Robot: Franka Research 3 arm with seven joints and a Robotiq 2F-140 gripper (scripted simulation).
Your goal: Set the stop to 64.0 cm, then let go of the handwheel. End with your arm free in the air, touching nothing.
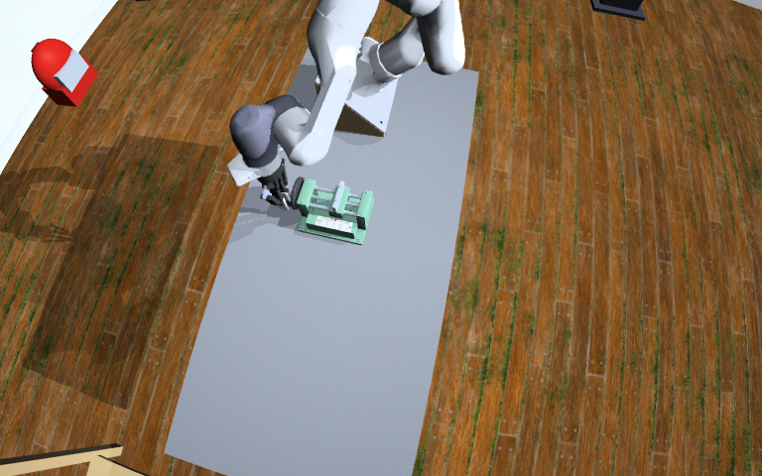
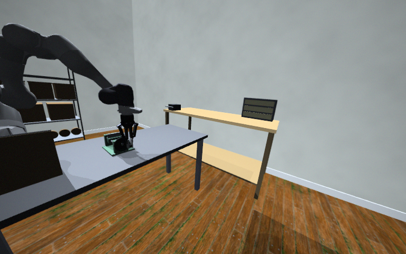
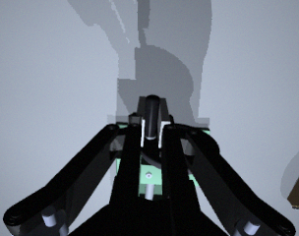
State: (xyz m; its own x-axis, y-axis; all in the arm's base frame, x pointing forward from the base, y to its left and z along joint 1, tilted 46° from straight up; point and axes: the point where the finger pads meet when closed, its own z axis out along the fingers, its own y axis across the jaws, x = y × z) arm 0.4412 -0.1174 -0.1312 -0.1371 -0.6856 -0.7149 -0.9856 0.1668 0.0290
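The dark handwheel is 20 mm to the left of my hand, 10 mm below it and 10 mm behind it. Also, from my hand: stop carriage: 160 mm to the left, 10 mm above.
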